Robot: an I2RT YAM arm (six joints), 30 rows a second.
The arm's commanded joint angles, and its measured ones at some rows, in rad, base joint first. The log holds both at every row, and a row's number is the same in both.
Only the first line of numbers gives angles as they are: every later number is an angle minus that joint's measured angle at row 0.
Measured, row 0:
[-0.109, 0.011, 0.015, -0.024, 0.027, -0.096]
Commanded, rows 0 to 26:
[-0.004, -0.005, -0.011, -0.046, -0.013, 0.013]
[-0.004, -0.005, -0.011, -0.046, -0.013, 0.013]
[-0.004, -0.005, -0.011, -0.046, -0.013, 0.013]
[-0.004, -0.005, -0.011, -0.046, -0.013, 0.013]
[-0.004, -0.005, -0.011, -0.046, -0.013, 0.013]
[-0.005, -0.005, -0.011, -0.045, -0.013, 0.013]
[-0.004, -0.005, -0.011, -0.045, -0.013, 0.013]
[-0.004, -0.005, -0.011, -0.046, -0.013, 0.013]
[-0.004, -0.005, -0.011, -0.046, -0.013, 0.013]
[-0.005, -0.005, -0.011, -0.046, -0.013, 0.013]
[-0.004, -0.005, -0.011, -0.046, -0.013, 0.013]
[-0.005, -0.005, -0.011, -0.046, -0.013, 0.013]
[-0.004, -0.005, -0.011, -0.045, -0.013, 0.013]
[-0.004, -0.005, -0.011, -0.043, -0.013, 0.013]
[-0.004, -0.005, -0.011, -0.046, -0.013, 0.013]
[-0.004, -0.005, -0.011, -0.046, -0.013, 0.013]
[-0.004, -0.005, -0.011, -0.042, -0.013, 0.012]
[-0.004, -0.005, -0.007, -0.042, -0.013, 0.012]
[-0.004, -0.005, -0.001, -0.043, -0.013, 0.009]
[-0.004, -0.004, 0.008, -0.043, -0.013, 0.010]
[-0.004, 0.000, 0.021, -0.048, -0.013, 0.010]
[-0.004, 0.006, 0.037, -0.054, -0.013, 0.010]
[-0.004, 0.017, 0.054, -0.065, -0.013, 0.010]
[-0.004, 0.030, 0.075, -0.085, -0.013, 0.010]
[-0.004, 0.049, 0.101, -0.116, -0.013, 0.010]
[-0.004, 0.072, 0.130, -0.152, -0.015, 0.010]
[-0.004, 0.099, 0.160, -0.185, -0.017, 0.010]
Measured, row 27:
[0.000, 0.052, 0.077, -0.147, -0.005, -0.001]
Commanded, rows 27 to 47:
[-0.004, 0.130, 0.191, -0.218, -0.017, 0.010]
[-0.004, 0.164, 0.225, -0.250, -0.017, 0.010]
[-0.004, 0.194, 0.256, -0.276, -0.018, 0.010]
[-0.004, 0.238, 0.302, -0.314, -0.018, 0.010]
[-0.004, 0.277, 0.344, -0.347, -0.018, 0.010]
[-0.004, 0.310, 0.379, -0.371, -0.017, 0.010]
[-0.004, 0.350, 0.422, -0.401, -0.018, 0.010]
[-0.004, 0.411, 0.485, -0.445, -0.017, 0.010]
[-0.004, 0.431, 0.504, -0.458, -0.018, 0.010]
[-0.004, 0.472, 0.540, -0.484, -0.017, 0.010]
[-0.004, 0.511, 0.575, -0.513, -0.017, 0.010]
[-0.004, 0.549, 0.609, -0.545, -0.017, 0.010]
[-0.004, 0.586, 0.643, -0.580, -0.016, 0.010]
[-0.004, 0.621, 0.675, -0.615, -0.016, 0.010]
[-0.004, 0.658, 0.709, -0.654, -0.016, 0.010]
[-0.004, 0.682, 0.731, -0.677, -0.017, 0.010]
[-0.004, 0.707, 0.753, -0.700, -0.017, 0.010]
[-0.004, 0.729, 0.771, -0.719, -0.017, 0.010]
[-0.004, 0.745, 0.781, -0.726, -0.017, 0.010]
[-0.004, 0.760, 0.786, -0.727, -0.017, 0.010]
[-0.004, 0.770, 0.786, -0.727, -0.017, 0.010]
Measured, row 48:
[0.000, 0.746, 0.752, -0.717, -0.008, -0.001]
